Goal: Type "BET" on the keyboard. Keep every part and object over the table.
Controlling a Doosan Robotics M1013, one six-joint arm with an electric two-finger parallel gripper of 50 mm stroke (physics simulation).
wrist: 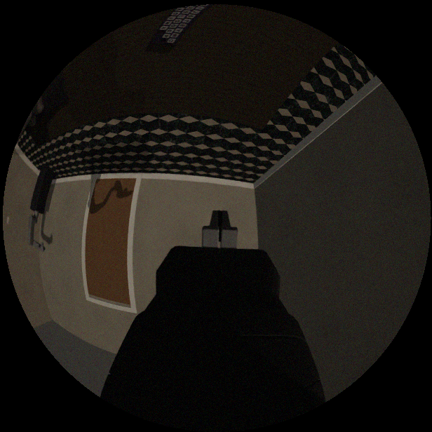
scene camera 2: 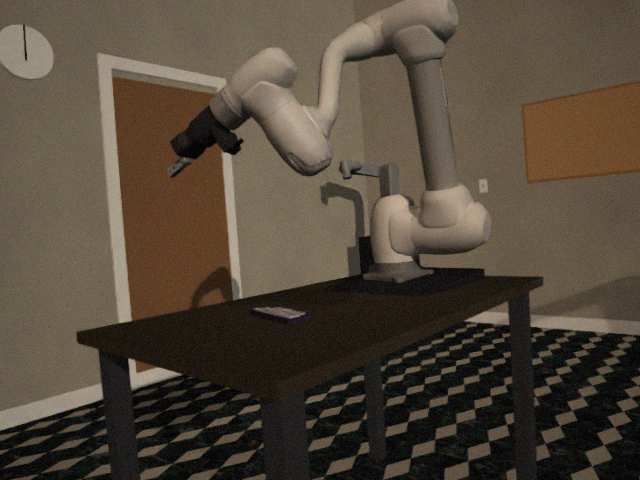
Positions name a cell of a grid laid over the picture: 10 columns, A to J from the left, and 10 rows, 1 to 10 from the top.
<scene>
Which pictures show my gripper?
The wrist view and scene camera 2: all of them.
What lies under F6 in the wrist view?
My gripper.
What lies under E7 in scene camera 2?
A keyboard.
</scene>
